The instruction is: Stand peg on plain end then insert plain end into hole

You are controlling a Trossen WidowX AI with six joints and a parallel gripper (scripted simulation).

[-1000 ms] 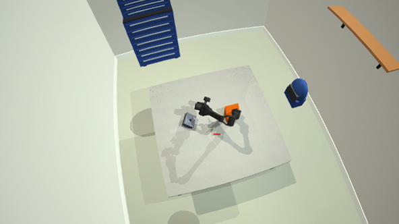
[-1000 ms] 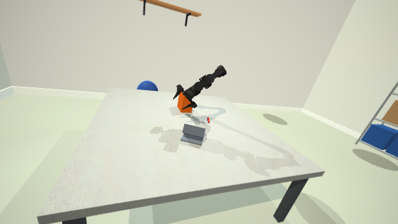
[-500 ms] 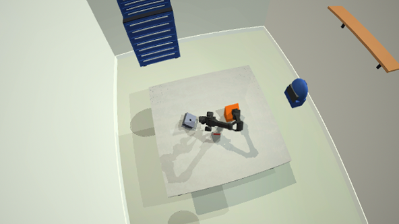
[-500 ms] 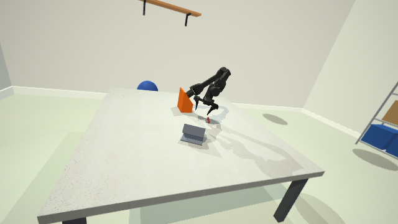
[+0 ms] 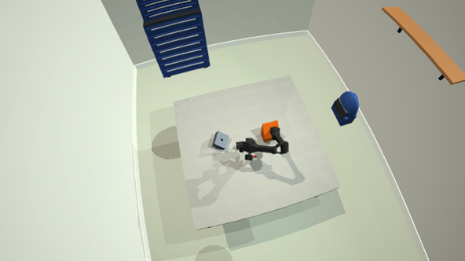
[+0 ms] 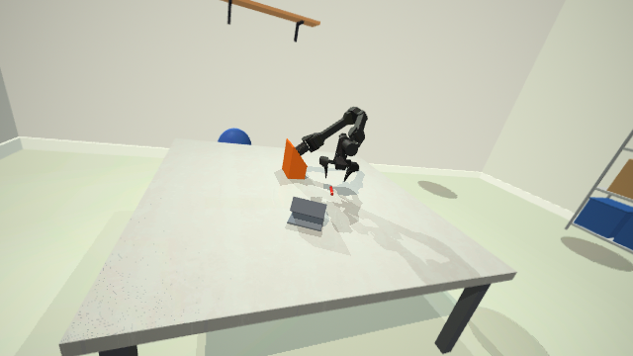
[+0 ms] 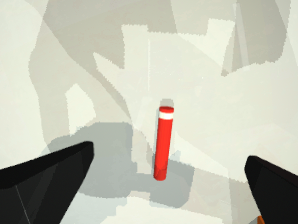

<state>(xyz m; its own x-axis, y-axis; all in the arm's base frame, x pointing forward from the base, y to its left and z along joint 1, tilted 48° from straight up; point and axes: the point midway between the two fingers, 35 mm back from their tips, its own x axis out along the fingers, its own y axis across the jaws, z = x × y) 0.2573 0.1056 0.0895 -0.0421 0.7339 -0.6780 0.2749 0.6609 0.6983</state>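
The red peg is 10 mm behind my gripper tip, 10 mm to the left of it and 70 mm below it. The rest, counted from my gripper tip: grey sloped panel 210 mm ahead, 190 mm to the right, 40 mm below.
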